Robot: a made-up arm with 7 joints.
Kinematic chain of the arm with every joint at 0, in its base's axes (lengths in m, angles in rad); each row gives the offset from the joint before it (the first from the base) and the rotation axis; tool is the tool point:
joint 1: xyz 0 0 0.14 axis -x
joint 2: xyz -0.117 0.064 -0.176 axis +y
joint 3: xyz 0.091 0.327 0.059 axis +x
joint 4: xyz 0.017 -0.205 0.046 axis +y
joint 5: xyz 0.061 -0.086 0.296 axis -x
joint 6: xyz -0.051 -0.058 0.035 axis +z
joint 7: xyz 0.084 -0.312 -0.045 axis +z
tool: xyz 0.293 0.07 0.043
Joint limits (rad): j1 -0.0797..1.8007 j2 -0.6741..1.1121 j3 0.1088..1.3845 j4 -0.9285..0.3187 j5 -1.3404..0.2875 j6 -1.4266..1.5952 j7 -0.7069..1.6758
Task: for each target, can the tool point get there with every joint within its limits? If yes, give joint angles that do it. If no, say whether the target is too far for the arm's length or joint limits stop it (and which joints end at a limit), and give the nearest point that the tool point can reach.
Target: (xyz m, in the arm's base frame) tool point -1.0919 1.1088 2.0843
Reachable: no: too far | nearest point -0.3826 0.3172 0.6962 | short by 1.748 m
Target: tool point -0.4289 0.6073 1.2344
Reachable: no: joint limits stop it (at a limit: joint 2, joint 3, joint 6, joint 7) | nearest point -0.2729 0.3296 0.7340 | short by 0.593 m
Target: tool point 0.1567 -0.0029 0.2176
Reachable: yes | joints 0.6447 0.1531 0.3521 0.2248 0.0021 0.5320 1.4707
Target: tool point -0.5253 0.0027 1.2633
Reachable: no: joint limits stop it (at a limit: joint 1, joint 2, joint 3, joint 6, joint 7) | nearest point -0.3452 0.0210 0.7935 | short by 0.504 m
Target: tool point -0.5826 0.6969 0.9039
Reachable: no: joint limits stop it (at a limit: joint 2, joint 3, joint 6, joint 7) | nearest point -0.3959 0.4274 0.6085 | short by 0.441 m
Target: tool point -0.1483 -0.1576 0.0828
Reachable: yes | joints 0.8384 0.4781 0.8946 -0.6302 -0.7896 1.1138 1.4464
